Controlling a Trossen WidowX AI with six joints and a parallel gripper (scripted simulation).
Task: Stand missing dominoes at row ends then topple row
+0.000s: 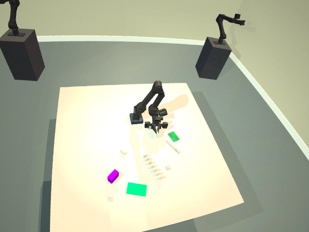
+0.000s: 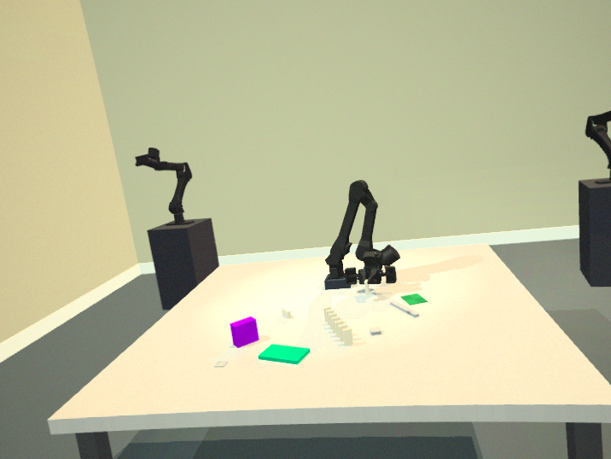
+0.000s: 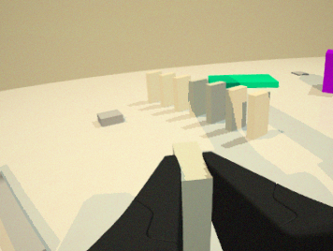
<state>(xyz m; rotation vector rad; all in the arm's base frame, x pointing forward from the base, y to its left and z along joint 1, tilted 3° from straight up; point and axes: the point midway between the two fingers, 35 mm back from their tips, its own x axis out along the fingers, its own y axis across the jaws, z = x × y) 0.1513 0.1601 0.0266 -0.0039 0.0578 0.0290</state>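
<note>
The long bar is 13 cm to the left of my gripper tip, 7 cm below it and 7 cm ahead of it. From my gripper tip the other things lie so: small green pad (15 cm to the left, 7 cm below, 3 cm behind); then flat teal plate (41 cm ahead, 16 cm to the right, 7 cm below); then purple block (34 cm ahead, 32 cm to the right, 4 cm below).
</note>
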